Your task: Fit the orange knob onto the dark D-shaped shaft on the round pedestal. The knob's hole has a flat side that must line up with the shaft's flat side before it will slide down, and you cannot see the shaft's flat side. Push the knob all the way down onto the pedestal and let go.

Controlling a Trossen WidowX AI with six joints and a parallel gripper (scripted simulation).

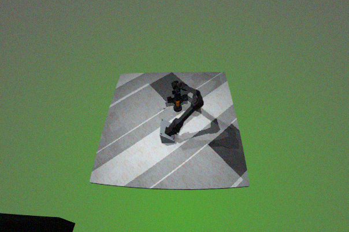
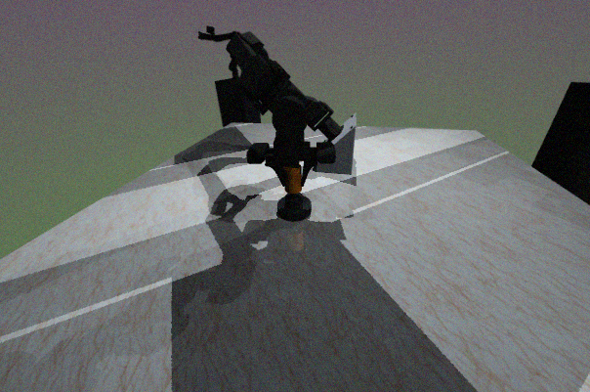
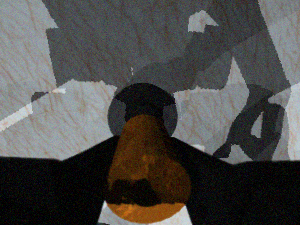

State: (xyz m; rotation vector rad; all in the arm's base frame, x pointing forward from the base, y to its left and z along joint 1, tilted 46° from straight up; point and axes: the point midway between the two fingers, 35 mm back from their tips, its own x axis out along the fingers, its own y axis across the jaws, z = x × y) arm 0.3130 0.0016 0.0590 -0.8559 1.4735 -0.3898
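The orange knob is 20 mm above my gripper tip. Also, from my gripper tip: dark round pedestal (40 mm below).
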